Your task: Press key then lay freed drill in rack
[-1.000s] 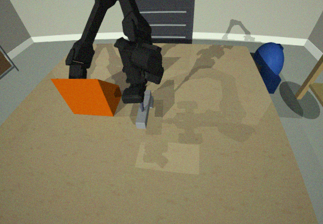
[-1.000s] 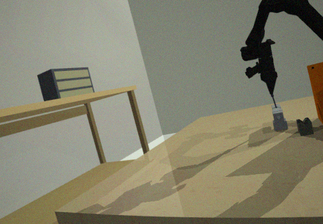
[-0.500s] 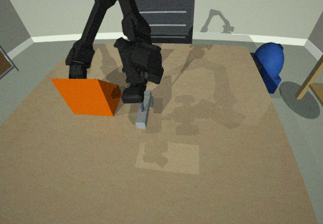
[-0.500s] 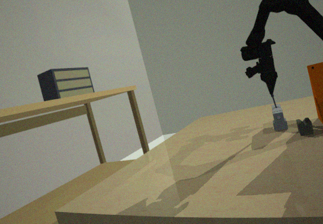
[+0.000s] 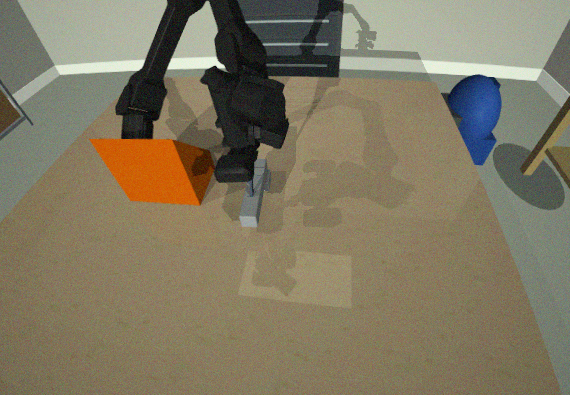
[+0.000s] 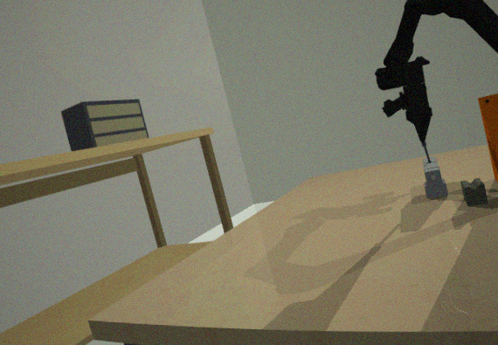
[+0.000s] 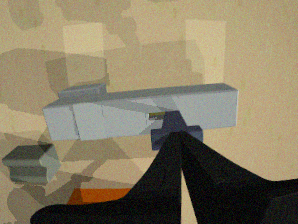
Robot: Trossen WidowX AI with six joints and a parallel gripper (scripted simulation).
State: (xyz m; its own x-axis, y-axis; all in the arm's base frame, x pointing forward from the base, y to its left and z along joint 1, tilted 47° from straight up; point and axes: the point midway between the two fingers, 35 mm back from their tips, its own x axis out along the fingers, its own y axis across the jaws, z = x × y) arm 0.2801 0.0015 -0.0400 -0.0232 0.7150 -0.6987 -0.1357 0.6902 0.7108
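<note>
My gripper tip is now 30 mm above the dark blue key. Round my gripper tip: drill: 10 mm behind, 50 mm to the left, 80 mm below; then rack: 110 mm behind, 190 mm to the left, 110 mm below; then long light grey block: 10 mm behind, 30 mm to the left, 80 mm below.
</note>
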